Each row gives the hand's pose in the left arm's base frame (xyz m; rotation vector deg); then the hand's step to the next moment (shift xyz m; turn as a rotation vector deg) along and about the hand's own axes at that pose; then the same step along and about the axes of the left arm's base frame.
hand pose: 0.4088 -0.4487 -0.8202 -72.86 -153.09 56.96
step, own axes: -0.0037 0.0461 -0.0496 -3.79 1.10 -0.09
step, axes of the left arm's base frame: 0.0480 0.0455 0.0149 3.32 -2.11 0.38
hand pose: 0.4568 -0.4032 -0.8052 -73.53 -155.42 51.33
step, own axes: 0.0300 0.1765 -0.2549 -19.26 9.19 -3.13
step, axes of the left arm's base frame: 0.1668 0.2350 0.1182 20.05 -7.59 2.38
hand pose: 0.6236 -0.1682 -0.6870 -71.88 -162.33 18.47
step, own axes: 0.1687 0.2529 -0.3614 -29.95 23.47 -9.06
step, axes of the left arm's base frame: 0.1094 0.3537 0.2932 38.32 -5.05 5.98
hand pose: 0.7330 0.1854 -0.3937 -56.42 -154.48 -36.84
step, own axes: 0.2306 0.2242 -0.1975 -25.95 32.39 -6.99
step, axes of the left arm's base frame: -0.0215 0.1918 0.3243 41.02 4.26 8.40
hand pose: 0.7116 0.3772 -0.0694 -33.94 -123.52 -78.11
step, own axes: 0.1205 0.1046 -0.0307 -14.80 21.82 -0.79
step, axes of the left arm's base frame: -0.0235 0.0242 0.1590 24.82 6.68 5.93
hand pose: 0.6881 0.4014 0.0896 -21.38 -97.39 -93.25
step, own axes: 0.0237 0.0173 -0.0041 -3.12 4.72 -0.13
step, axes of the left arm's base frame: -0.0035 -0.0078 0.0284 5.30 1.46 1.34
